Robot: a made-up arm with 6 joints. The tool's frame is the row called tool.
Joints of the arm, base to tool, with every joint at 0 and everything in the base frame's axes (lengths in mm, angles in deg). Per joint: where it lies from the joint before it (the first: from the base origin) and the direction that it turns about. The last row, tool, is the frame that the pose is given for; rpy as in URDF.
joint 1: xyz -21.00 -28.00 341.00 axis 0 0 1
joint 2: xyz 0.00 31.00 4.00 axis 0 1 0
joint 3: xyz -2.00 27.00 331.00 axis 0 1 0
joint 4: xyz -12.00 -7.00 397.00 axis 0 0 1
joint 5: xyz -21.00 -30.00 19.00 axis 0 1 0
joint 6: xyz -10.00 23.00 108.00 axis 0 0 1
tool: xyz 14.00 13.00 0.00 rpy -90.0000 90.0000 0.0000
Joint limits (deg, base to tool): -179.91..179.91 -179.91..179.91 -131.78..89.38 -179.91..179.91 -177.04..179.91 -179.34..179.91
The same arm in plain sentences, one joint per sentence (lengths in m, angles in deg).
The arm has six revolute joints in a row. What follows holds with every joint at zero, and every direction is one of the base frame's. Joint 1 is mounted 0.021 m along -x and 0.028 m along -y and 0.341 m along +z from the base frame's origin and rotates about +z, from -179.91 to 179.91 deg. Joint 2 is mounted 0.031 m along +y and 0.004 m along +z from joint 1 and rotates about +y, from -179.91 to 179.91 deg. Joint 3 is mounted 0.002 m along -x and 0.027 m along +y and 0.331 m along +z from joint 2 and rotates about +y, from -131.78 to 89.38 deg. Joint 4 is mounted 0.012 m along -x and 0.007 m along -y and 0.397 m along +z from joint 3 and rotates about +z, from -179.91 to 179.91 deg. Joint 5 is mounted 0.021 m along -x and 0.03 m along -y and 0.019 m along +z from joint 4 and rotates about +y, from -177.04 to 179.91 deg. Joint 6 is mounted 0.01 m along -x and 0.023 m along +y and 0.108 m along +z from joint 5 and rotates about +z, from -179.34 to 179.91 deg. The tool frame, which is the frame that the pose is given for, is mounted 0.014 m along +x and 0.013 m along +y from joint 6; its axes are the base frame's turned by roll -90, pitch 90 and yaw 0 deg (as in URDF: about the fixed x, then y, then z).
